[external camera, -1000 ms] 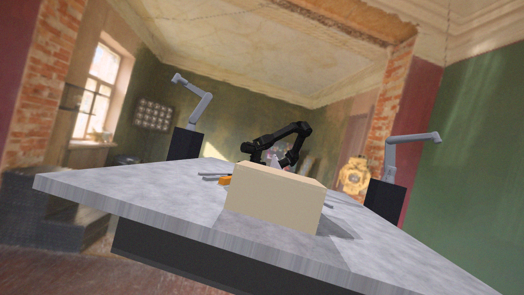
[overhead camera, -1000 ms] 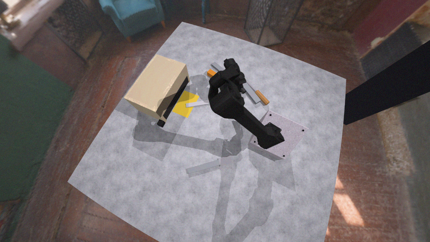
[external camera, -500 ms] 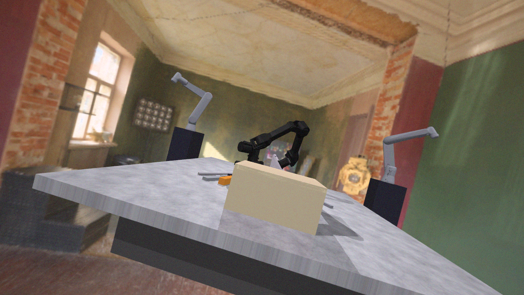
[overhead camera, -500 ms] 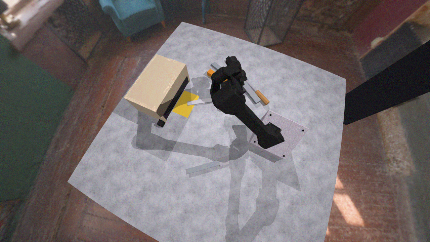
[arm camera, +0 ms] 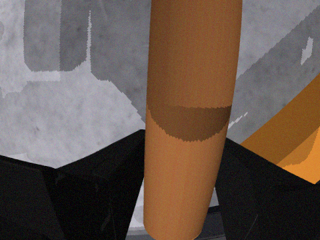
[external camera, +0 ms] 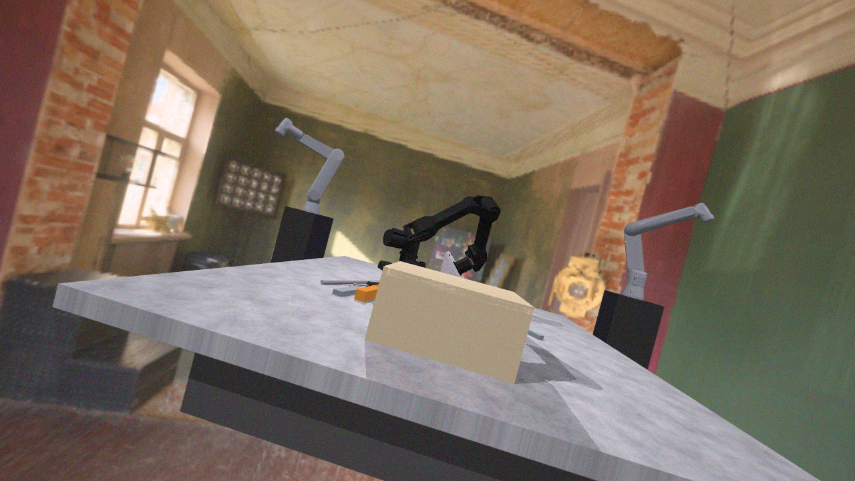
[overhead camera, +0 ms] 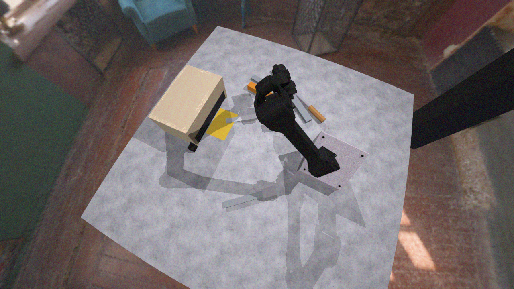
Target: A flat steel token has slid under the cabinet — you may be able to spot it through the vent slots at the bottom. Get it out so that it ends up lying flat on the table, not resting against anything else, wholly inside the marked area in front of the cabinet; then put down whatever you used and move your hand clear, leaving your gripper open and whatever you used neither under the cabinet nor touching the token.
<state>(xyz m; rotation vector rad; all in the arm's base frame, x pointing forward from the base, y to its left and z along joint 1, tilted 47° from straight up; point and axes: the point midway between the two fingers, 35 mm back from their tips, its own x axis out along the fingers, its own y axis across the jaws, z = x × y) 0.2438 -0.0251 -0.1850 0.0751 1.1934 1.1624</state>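
Right now my gripper tip is 110 mm short of the orange bar and 50 mm to the left of it. The rest, counted from my gripper tip: flat grey token 340 mm ahead, 180 mm to the left, 10 mm below; grey bar 70 mm behind, 70 mm to the right; black-handled tool 40 mm ahead, 100 mm to the right.
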